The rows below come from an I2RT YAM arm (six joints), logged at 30 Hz.
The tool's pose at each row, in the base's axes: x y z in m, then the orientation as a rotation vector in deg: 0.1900 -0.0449 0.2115 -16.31 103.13 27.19; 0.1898 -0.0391 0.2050 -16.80 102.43 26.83; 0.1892 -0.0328 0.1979 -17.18 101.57 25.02; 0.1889 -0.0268 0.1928 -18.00 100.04 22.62; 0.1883 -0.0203 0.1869 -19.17 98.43 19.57; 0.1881 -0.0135 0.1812 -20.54 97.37 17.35; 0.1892 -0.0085 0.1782 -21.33 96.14 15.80; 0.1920 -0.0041 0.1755 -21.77 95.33 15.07; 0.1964 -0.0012 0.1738 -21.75 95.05 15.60; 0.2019 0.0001 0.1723 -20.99 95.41 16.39; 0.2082 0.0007 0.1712 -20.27 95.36 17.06; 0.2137 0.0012 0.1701 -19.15 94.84 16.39; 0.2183 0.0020 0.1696 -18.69 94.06 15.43
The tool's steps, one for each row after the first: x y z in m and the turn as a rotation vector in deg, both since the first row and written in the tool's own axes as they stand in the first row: 0.0066 0.0041 0.0039 -0.08 -0.55 -0.67; 0.0139 0.0088 0.0079 0.87 -1.30 -2.08; 0.0192 0.0133 0.0116 1.93 -2.55 -4.26; 0.0253 0.0183 0.0153 3.26 -3.75 -7.05; 0.0312 0.0235 0.0196 3.96 -4.35 -9.40; 0.0340 0.0269 0.0235 4.49 -5.26 -11.06; 0.0361 0.0292 0.0285 4.68 -5.89 -11.95; 0.0366 0.0296 0.0340 4.29 -6.18 -11.72; 0.0366 0.0281 0.0397 4.19 -6.07 -10.70; 0.0359 0.0258 0.0456 4.10 -6.34 -9.88; 0.0355 0.0237 0.0508 5.12 -7.12 -9.64; 0.0347 0.0223 0.0552 5.96 -7.96 -10.05
